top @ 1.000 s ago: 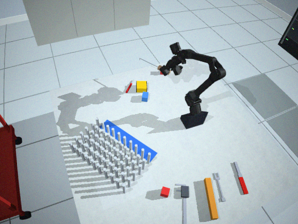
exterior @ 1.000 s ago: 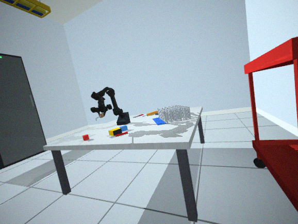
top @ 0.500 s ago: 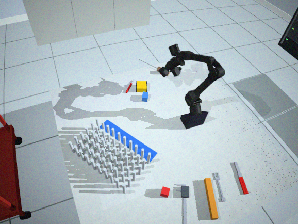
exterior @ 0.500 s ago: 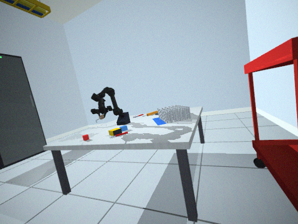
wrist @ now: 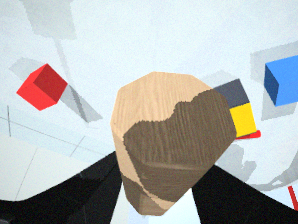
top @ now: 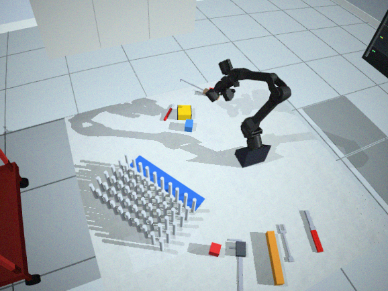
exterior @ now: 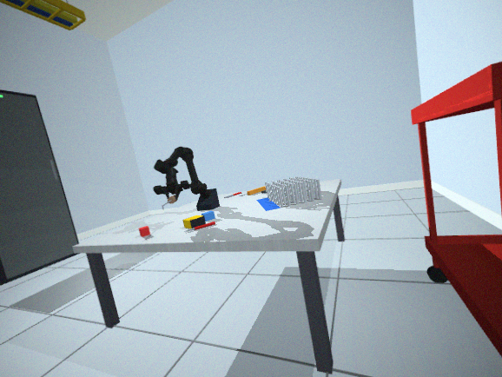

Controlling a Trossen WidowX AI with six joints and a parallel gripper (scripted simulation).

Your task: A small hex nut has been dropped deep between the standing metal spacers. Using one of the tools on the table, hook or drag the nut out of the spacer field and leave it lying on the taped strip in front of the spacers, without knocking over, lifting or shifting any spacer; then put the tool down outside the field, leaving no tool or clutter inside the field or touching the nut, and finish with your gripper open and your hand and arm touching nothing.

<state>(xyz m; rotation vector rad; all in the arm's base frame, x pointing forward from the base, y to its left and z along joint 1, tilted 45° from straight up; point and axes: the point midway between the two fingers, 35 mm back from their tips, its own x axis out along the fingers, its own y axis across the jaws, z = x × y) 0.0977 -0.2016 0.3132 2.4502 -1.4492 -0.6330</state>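
My gripper tip is now 6 cm short of the metal rod and 8 cm to the left of it. The rest, counted from my gripper tip: fork tool (9 cm behind, 84 cm to the left, 14 cm below); then blue taped strip (34 cm ahead, 40 cm to the left, 14 cm below); then blue block (14 cm ahead, 9 cm to the left, 12 cm below).
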